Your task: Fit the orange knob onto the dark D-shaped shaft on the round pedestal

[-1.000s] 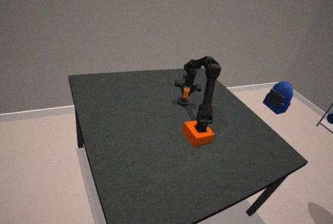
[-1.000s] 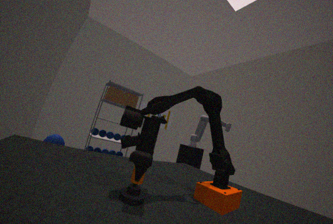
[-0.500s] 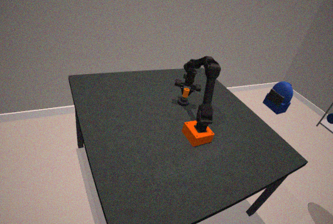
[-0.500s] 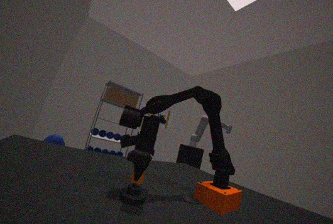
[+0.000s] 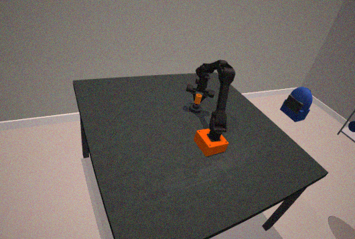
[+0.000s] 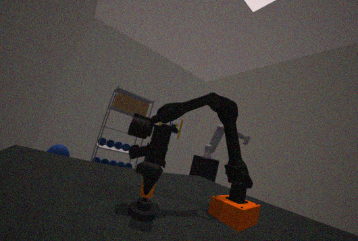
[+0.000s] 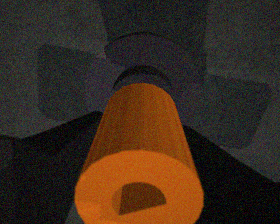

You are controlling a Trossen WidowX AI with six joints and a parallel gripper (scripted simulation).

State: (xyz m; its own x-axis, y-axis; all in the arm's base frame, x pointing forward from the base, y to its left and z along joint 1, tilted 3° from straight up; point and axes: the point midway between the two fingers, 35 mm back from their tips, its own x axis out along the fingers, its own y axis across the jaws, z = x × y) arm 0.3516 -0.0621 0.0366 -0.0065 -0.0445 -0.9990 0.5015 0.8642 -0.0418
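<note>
Right now the round pedestal is 4 cm below my gripper tip. From my gripper tip the other things lie so: orange knob: 2 cm above.
</note>
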